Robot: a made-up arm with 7 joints.
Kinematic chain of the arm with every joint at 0, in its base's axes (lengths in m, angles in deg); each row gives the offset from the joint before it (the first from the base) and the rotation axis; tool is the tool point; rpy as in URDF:
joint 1: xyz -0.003 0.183 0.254 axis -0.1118 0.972 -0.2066
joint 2: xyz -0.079 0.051 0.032 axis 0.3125 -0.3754 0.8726
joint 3: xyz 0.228 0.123 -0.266 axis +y
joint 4: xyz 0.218 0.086 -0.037 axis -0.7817 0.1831 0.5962
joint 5: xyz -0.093 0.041 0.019 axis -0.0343 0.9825 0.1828
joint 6: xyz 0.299 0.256 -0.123 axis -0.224 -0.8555 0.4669
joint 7: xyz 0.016 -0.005 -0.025 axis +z
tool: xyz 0.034 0.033 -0.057 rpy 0 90 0
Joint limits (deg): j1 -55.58..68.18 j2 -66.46..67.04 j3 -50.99..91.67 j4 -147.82..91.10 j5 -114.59..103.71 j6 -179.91..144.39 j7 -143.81..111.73
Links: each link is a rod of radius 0.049 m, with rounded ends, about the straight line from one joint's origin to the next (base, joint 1, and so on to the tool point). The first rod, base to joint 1, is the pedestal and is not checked.
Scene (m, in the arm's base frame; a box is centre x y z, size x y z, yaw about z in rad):
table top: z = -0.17
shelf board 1: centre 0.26 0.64 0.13 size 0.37 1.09 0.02 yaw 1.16
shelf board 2: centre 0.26 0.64 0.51 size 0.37 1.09 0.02 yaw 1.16
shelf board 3: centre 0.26 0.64 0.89 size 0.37 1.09 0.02 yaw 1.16
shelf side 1: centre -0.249 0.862 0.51 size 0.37 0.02 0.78 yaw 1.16
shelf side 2: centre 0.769 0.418 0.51 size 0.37 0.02 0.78 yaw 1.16
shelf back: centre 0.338 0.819 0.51 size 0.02 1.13 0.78 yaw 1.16
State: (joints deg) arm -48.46 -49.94 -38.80 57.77 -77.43 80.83 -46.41
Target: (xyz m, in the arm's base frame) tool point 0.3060 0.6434 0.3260
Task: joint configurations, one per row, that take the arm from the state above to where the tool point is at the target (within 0.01 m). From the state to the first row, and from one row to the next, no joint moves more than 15 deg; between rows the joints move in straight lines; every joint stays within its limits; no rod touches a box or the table.
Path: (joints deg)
1: -46.20 -51.04 -41.37 50.23 -87.99 80.41 -48.65
2: -43.94 -52.14 -43.94 42.70 -98.55 79.99 -50.88
3: -41.69 -53.25 -46.51 35.16 -109.12 79.57 -53.12

